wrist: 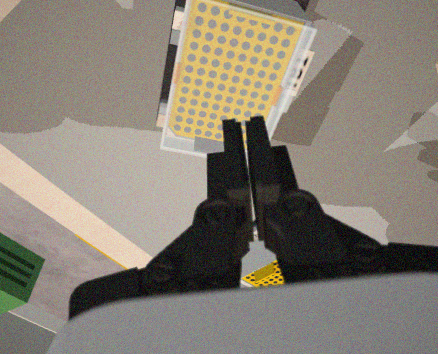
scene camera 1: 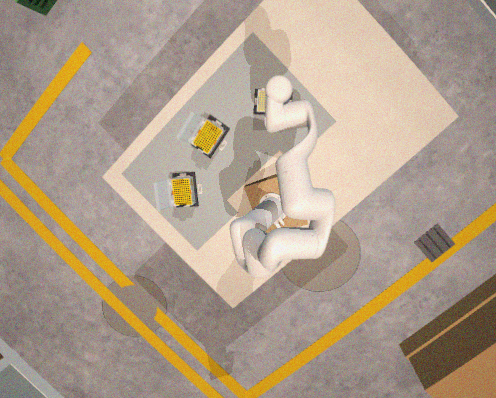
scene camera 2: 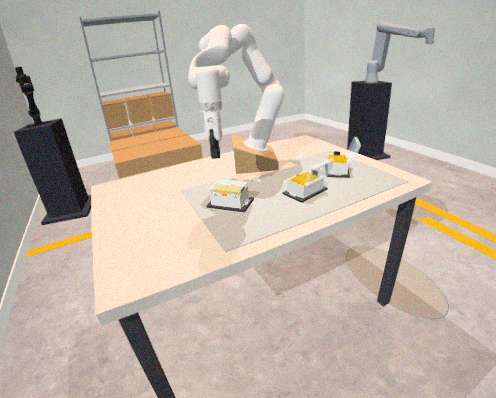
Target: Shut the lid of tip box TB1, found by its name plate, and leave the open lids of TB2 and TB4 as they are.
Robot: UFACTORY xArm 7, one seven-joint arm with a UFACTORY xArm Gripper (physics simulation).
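Where they show: gripper, fingertip midpoint: (wrist: 244,146) (scene camera 2: 216,158); arm's base, link origin: (scene camera 1: 273,207) (scene camera 2: 255,146).
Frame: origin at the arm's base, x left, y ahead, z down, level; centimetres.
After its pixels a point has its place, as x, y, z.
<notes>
A white tip box (scene camera 1: 259,101) @[-17.4, 39.4, 0.7] (scene camera 2: 228,194) @[-22.9, 41.2, 2.3] (wrist: 235,65) @[-23.8, 35.5, 0.7] with yellow tips has its clear lid down flat over them. A marked plate (wrist: 301,73) @[-17.6, 30.8, 8.3] at its side is too blurred to read. The middle box (scene camera 1: 208,136) (scene camera 2: 306,184) @[5.2, 46.7, 1.3] has its clear lid (scene camera 1: 188,126) @[11.5, 46.2, -2.7] (scene camera 2: 321,167) @[10.5, 47.7, -4.8] standing open. The far box (scene camera 1: 183,191) (scene camera 2: 338,165) @[28.4, 30.9, 3.5] also has its lid (scene camera 1: 162,195) @[37.7, 28.8, -1.7] (scene camera 2: 355,145) @[39.2, 27.0, -3.0] open. Their name plates are not legible. My gripper (scene camera 2: 215,156) @[-25.0, 35.3, -10.0] (wrist: 244,146) @[-25.0, 35.3, -10.0] is shut and empty, raised above and behind the lidded box, apart from it; the arm hides it in scene camera 1.
The boxes stand on a grey mat (scene camera 1: 225,80) @[-9.8, 55.3, 8.4] (scene camera 2: 260,225) @[-15.8, 55.8, 8.4] on the pale table (scene camera 1: 390,100) @[-62.9, 12.1, 8.8] (scene camera 2: 140,225) @[-56.1, 39.7, 8.7]. My arm's brown base block (scene camera 1: 262,190) @[0.4, 8.3, 0.8] (scene camera 2: 255,157) @[-3.6, 11.3, 1.3] stands at the table's rear. A shelf unit (scene camera 2: 120,20) and two black pedestals (scene camera 2: 55,170) (scene camera 2: 370,115) stand beyond the table.
</notes>
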